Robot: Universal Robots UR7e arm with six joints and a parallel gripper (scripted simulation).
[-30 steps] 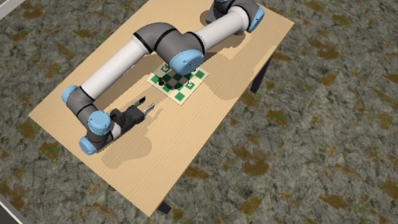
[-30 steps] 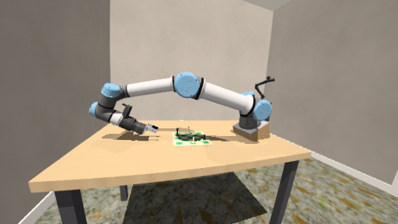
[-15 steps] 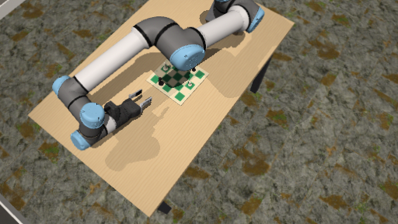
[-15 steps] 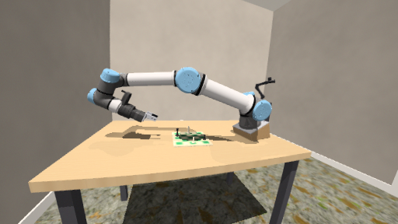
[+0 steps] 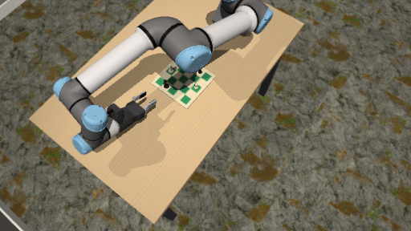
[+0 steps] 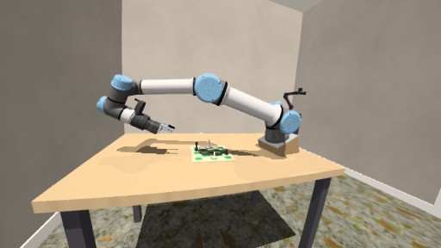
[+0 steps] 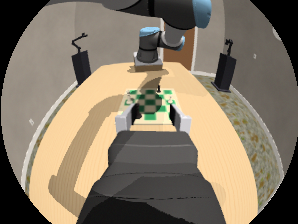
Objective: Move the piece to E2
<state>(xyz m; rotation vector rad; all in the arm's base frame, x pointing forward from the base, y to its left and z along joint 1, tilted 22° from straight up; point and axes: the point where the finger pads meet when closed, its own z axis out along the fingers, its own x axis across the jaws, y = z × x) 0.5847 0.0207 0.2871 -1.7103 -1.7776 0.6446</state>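
Now: the small black piece 300 mm behind my hand, 120 mm below it and 20 mm to the left of it. Also, from my hand: chessboard 220 mm behind, 140 mm below, 10 mm to the right; small pale piece 220 mm behind, 120 mm below, 60 mm to the left.
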